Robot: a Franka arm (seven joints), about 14 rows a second.
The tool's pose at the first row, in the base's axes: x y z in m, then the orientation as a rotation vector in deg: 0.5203 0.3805 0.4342 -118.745 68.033 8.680
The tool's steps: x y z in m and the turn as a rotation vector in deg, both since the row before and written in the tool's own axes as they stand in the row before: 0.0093 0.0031 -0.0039 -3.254 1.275 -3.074; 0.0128 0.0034 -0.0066 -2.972 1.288 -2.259; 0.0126 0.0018 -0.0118 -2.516 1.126 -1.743; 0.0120 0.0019 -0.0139 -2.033 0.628 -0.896; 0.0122 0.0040 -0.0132 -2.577 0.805 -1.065; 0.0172 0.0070 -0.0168 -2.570 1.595 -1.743
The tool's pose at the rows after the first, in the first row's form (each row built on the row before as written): 0.5222 0.3705 0.4314 -123.675 65.987 7.941; 0.5259 0.3563 0.4297 -127.895 64.678 7.353; 0.5303 0.3400 0.4338 -131.379 63.709 6.869; 0.5344 0.3233 0.4406 -133.837 63.340 6.991; 0.5375 0.3061 0.4463 -136.920 62.922 7.161; 0.5418 0.2824 0.4532 -140.593 61.990 6.145
